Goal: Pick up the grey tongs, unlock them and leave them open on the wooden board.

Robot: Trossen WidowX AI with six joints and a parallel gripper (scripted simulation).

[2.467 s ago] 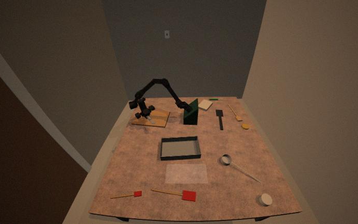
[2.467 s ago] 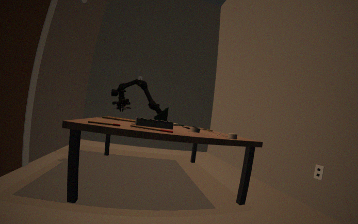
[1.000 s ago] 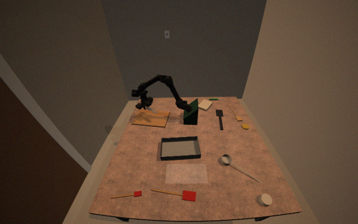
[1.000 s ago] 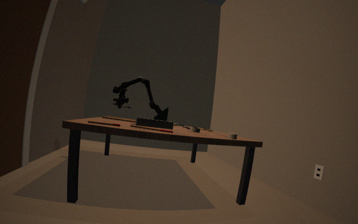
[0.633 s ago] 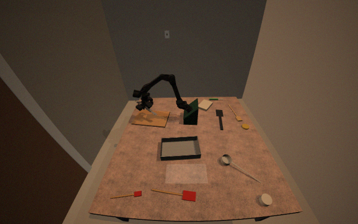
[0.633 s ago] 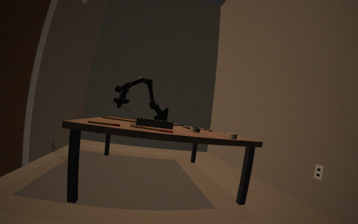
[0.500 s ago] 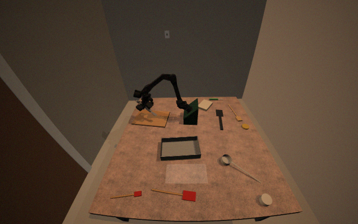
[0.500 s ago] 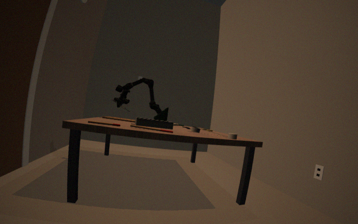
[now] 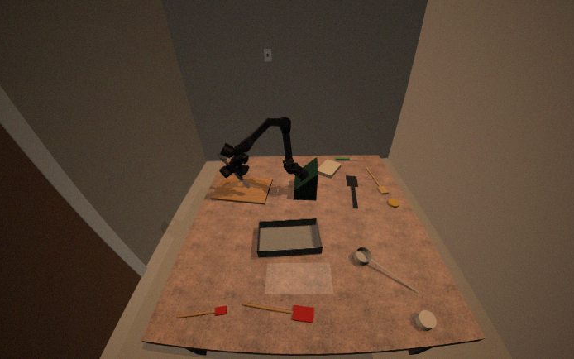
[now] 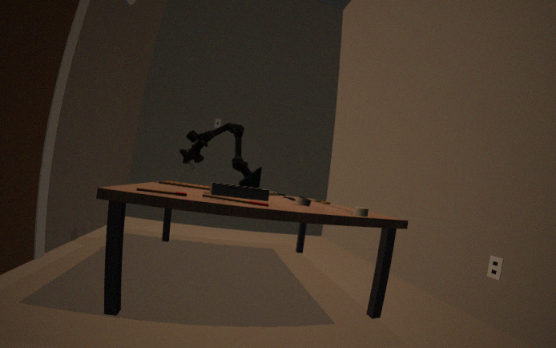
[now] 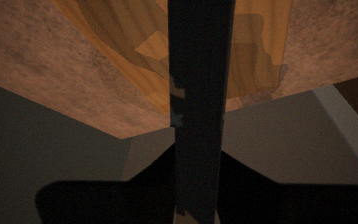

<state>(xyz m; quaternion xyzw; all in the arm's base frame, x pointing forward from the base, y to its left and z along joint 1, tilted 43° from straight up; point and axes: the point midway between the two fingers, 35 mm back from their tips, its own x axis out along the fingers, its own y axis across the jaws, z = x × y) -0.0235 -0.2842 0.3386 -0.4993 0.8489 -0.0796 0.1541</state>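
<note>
The wooden board lies 50 mm to the left of my gripper tip and 150 mm below it. The rest, counted from my gripper tip: roasting tin 410 mm ahead, 360 mm to the left, 130 mm below; pale block 200 mm behind, 660 mm to the left, 140 mm below; black spatula 20 mm ahead, 780 mm to the left, 150 mm below.
</note>
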